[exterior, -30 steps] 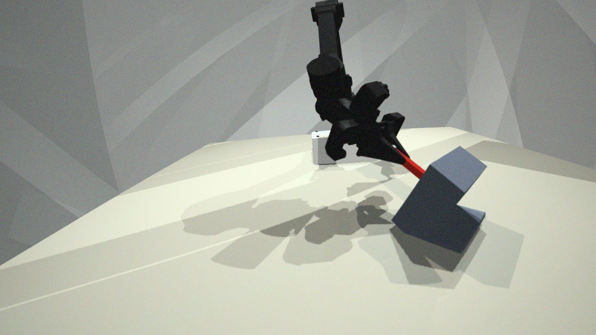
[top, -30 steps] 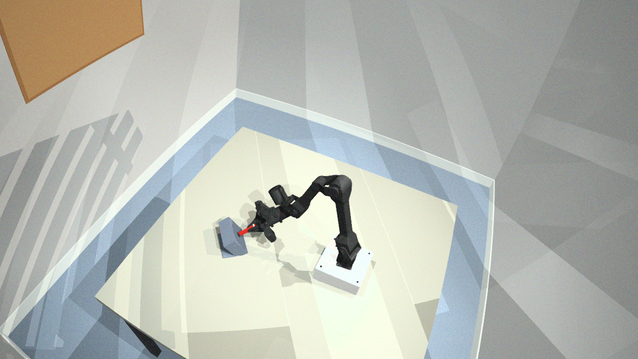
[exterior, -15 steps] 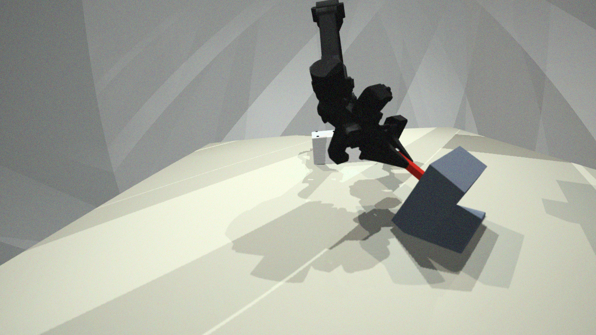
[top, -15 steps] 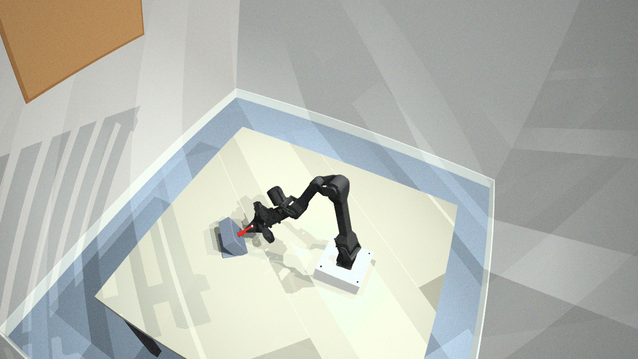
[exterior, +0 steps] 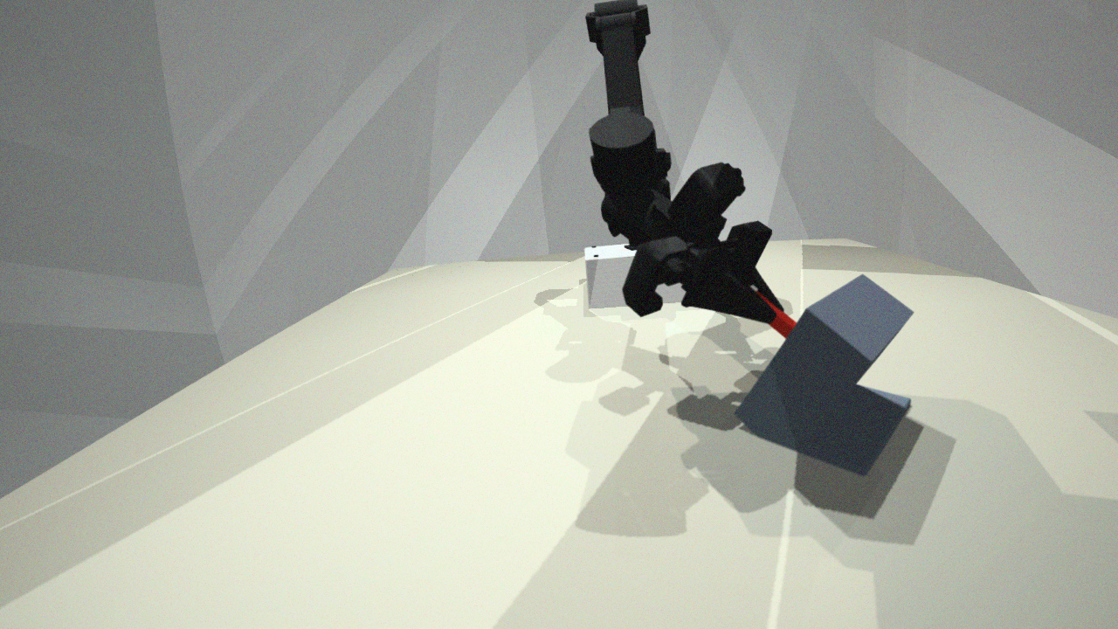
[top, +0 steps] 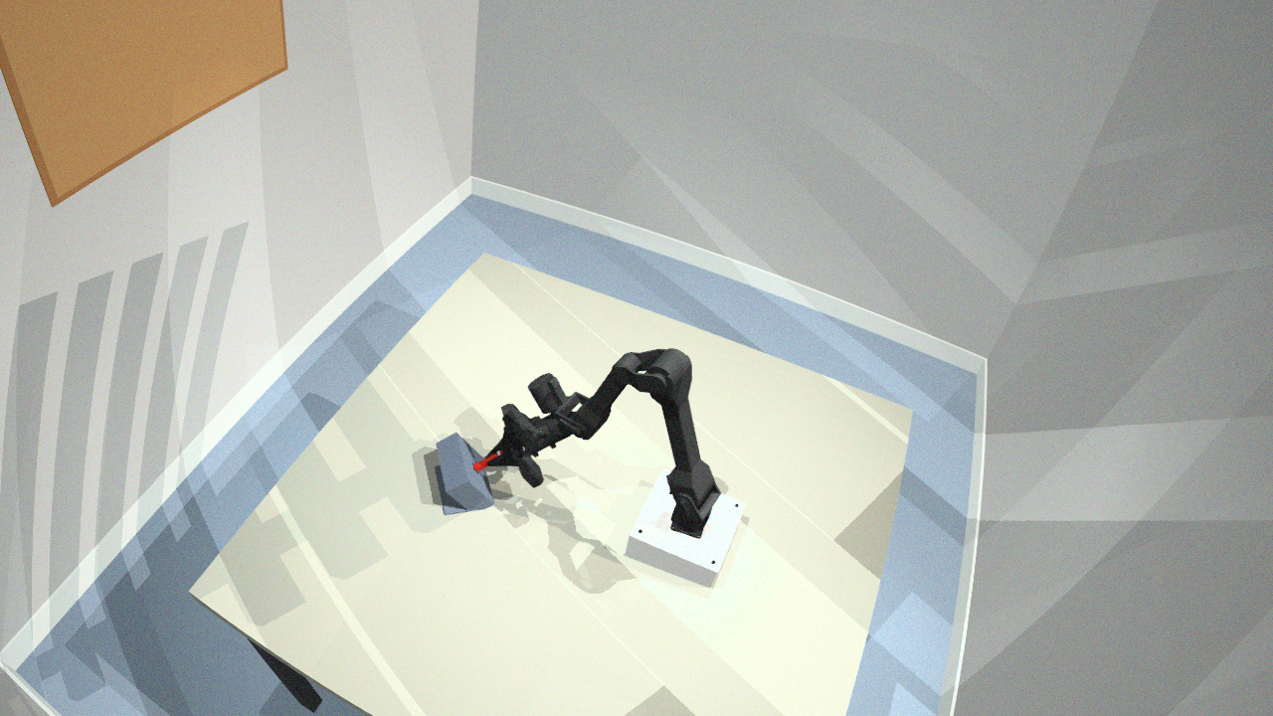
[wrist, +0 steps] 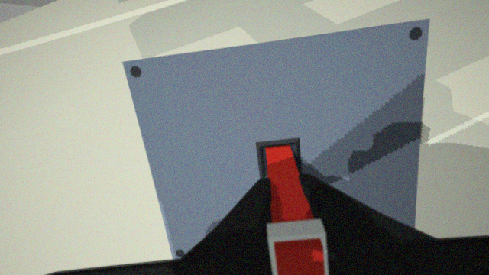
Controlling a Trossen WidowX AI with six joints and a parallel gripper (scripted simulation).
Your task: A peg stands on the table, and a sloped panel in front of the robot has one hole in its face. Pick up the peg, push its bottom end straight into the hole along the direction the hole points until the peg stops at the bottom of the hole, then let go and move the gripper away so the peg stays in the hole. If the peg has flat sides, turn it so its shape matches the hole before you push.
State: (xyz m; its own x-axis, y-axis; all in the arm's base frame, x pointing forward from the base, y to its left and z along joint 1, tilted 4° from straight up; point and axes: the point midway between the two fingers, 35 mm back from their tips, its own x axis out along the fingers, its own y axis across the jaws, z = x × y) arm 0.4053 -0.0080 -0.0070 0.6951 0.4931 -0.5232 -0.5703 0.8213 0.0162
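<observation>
Right now the sloped panel is 40 mm ahead of my gripper tip, 30 mm to the left of it and 30 mm below it. Round my gripper tip: red square peg (10 mm behind, 10 mm to the right, 10 mm above).
</observation>
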